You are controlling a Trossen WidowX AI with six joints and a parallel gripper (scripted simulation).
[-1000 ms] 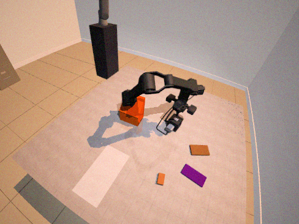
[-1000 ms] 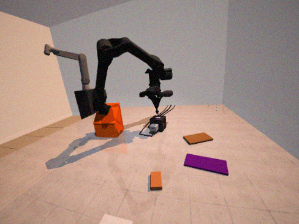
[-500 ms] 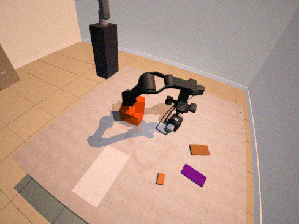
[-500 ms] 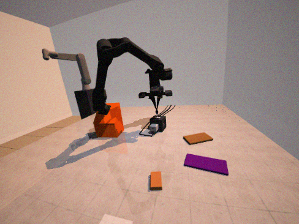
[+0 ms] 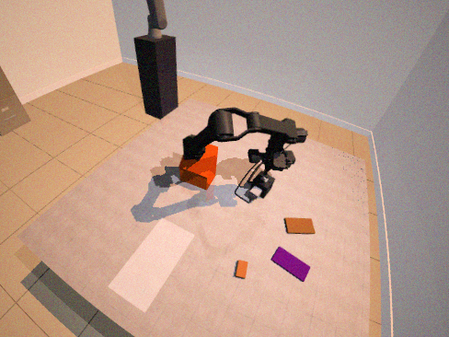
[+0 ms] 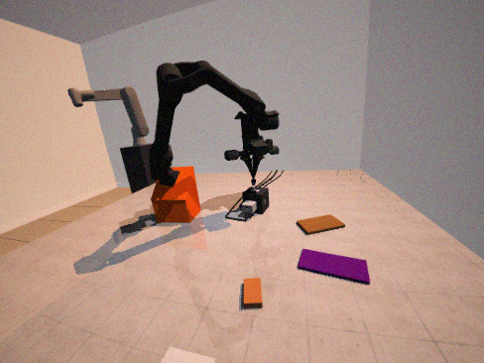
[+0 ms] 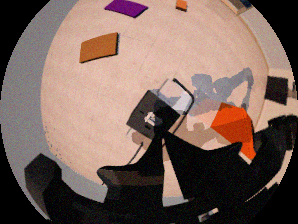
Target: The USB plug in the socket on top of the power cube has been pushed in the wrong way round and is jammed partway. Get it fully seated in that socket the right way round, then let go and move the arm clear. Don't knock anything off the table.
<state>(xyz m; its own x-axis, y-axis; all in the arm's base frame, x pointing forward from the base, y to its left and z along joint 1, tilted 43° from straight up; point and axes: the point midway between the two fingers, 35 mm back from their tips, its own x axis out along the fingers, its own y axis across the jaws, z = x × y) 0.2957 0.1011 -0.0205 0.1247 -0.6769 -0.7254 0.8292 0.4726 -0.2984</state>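
Now: gripper tip 2 cm above the USB plug. The rest, counted from my gripper tip: purple flat plate: 24 cm ahead, 26 cm to the right, 13 cm below; orange flat plate: 23 cm ahead, 8 cm to the right, 13 cm below; orange block: 9 cm ahead, 37 cm to the right, 13 cm below.
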